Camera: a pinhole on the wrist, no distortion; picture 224 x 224 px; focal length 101.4 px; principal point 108.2 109.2 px. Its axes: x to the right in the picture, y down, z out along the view. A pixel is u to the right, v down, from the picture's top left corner.
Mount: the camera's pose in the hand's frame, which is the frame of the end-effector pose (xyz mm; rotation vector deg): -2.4 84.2 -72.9 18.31 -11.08 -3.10
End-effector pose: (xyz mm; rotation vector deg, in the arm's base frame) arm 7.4 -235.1 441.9 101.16 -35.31 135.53
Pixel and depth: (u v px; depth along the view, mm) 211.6 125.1 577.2
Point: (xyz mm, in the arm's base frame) 416.3 -484.2 1031.0
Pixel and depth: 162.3 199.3 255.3
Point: 142.6 -540.3 532.2
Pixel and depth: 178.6 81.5 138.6
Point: 43.1 -266.1 516.8
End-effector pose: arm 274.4 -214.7 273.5 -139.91 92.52 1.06
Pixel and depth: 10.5 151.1 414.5
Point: -21.1 210.8 19.1
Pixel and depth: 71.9 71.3 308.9
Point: 322.8 14.4 160.1
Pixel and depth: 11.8 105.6 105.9
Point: 175.0 -123.9 273.2
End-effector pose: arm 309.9 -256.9 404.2 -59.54 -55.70 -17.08
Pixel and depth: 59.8 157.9 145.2
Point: 285.9 -161.4 272.3
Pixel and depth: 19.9 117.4 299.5
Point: 64.2 -168.7 156.8
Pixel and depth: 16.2 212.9 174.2
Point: 273.8 -91.6 148.0
